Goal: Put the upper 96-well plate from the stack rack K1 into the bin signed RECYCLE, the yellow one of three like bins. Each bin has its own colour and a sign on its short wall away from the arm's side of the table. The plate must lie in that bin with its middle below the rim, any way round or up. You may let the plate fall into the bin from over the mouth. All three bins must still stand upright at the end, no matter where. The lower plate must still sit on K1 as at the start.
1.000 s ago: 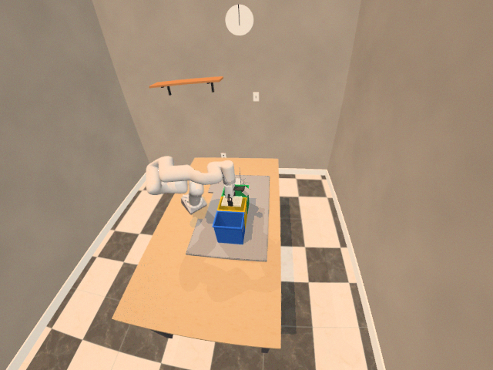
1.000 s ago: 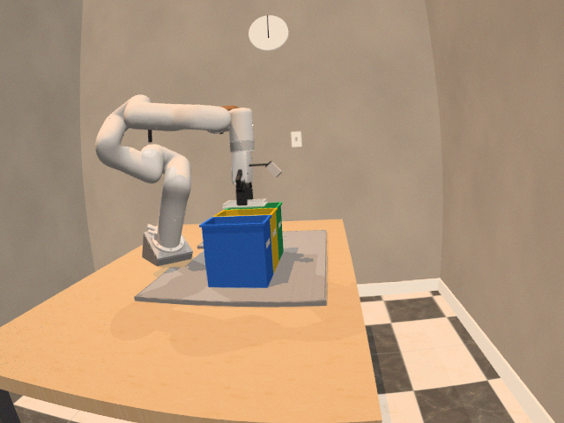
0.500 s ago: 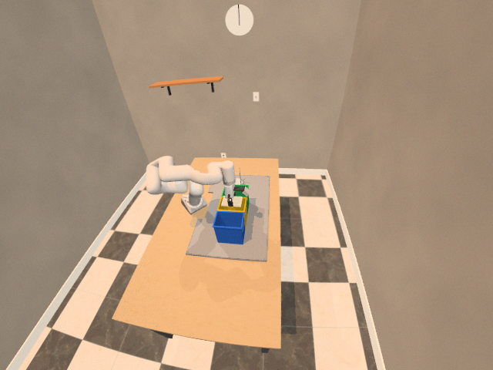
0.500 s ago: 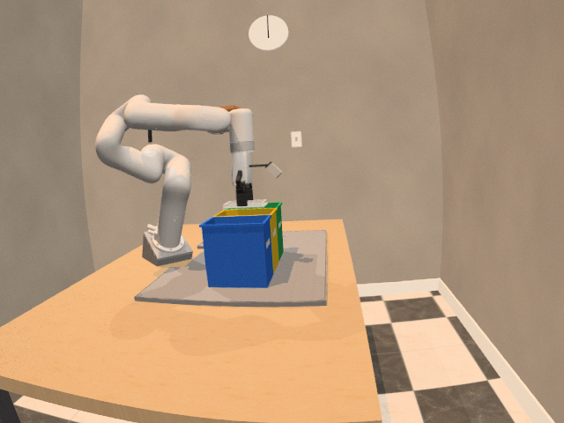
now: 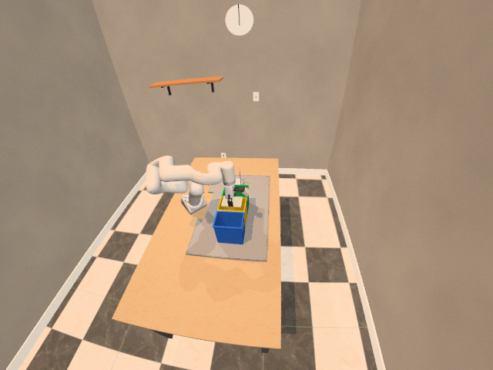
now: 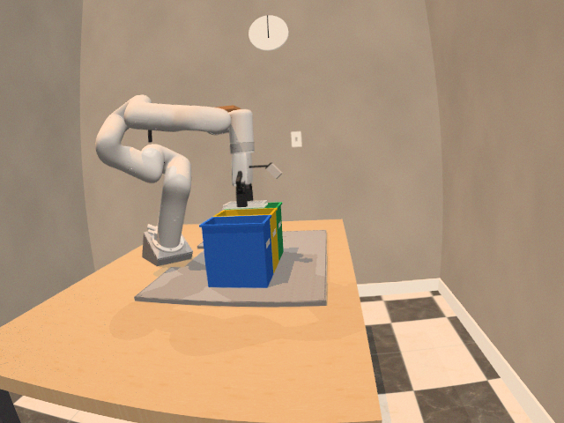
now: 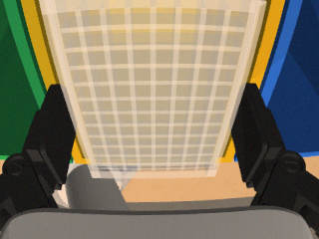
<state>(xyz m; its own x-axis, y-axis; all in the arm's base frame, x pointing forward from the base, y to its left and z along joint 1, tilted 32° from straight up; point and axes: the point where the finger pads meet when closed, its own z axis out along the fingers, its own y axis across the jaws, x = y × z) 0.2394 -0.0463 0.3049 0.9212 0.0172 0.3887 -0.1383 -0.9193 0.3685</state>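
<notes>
Right now the yellow bin is 120 mm below my hand.
</notes>
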